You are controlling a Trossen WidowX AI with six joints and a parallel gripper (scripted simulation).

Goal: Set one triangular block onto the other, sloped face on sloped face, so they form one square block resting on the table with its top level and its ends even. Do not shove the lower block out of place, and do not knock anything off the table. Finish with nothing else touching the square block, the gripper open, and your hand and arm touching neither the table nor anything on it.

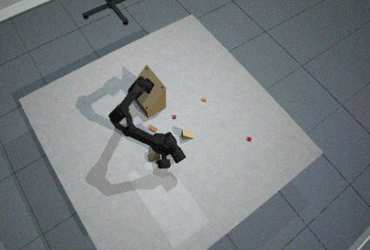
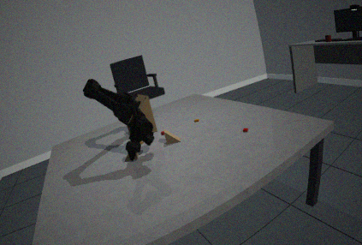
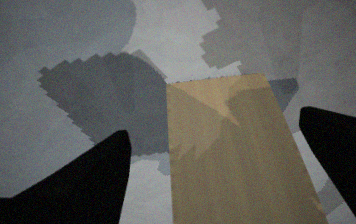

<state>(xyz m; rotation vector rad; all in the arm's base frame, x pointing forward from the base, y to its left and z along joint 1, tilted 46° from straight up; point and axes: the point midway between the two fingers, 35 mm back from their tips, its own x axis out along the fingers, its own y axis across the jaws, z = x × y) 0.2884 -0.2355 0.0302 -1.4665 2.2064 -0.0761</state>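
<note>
Right now the tan piece is 140 mm behind my gripper tip and 90 mm to the left of it. From my gripper tip the other things lie so: orange bit (450 mm to the left, 80 mm behind); then triangular wooden block (10 mm to the left, 10 mm above).
</note>
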